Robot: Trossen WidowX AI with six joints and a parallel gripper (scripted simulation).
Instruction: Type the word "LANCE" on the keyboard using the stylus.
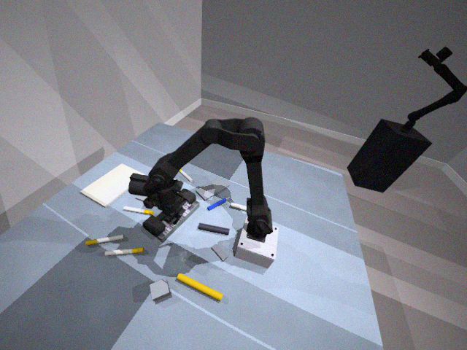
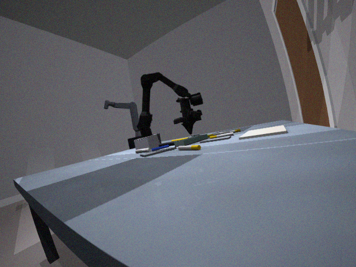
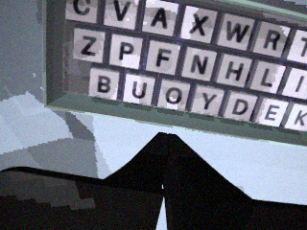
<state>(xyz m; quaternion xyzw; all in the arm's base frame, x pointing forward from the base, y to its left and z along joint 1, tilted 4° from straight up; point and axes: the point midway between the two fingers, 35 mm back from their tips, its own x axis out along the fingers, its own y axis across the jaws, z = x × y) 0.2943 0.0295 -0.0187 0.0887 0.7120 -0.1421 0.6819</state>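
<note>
Right now my gripper tip is 190 mm to the left of the blue stylus, 140 mm past it and 40 mm above it. Round my gripper tip: grey block (200 mm to the left, 50 mm behind, 30 mm below); then dark cylinder (140 mm behind, 40 mm to the right, 30 mm below); then grey card (160 mm ahead, 110 mm to the right, 40 mm below).
</note>
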